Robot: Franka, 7 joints.
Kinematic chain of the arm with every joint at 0, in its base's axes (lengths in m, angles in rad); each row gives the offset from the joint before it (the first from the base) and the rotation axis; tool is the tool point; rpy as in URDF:
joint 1: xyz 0 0 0.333 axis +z
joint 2: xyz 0 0 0 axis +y
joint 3: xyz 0 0 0.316 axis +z
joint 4: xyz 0.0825 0 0 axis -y
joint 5: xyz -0.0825 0 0.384 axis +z
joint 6: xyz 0 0 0 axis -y
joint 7: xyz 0.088 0 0 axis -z
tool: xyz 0 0 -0.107 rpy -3.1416 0 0
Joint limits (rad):
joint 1: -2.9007..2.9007
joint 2: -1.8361..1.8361
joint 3: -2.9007..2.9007
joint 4: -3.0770..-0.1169
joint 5: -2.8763..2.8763
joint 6: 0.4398..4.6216
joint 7: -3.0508..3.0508
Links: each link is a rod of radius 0.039 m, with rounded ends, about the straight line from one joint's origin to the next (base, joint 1, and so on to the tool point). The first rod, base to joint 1, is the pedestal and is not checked.
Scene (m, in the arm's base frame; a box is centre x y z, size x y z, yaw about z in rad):
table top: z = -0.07
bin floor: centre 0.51 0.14 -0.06 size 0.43 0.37 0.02 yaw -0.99
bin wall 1: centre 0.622 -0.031 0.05 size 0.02 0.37 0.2 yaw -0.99
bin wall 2: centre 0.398 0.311 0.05 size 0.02 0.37 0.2 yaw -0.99
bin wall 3: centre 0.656 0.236 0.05 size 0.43 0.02 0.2 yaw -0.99
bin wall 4: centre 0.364 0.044 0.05 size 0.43 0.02 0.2 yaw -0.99
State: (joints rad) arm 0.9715 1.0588 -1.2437 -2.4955 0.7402 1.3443 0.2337
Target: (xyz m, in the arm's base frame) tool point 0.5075 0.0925 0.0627
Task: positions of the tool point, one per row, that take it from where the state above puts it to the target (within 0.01 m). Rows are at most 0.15 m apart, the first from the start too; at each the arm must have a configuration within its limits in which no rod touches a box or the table.
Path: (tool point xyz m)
1: 0.3420 -0.0941 0.1873
2: 0.3948 -0.0853 0.2593
3: 0.4611 -0.0115 0.2599
4: 0.5075 0.0925 0.2559
5: 0.5169 0.1001 0.1656
6: 0.5075 0.0925 0.0627

